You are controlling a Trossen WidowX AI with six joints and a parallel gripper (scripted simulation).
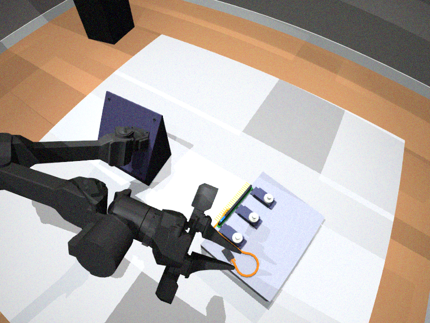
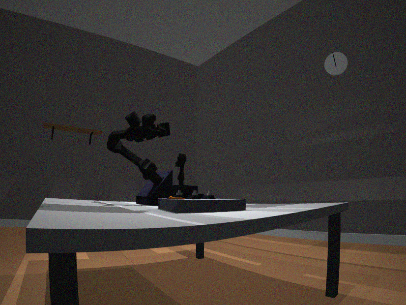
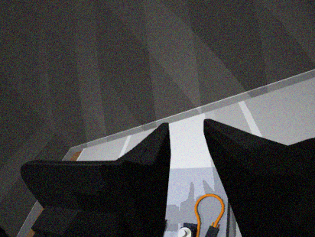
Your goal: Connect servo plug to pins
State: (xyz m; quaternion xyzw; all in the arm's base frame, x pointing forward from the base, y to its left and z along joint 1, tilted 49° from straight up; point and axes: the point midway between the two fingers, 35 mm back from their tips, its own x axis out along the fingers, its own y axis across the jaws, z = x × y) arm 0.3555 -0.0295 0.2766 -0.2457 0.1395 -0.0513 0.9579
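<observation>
My gripper tip is 25 cm above the blue mark, 13 cm to the right of it and 6 cm past it. The rest, counted from my gripper tip: printed holder 30 cm below, 14 cm to the left, 11 cm ahead; servo 28 cm below, 17 cm to the left, 1 cm ahead.
</observation>
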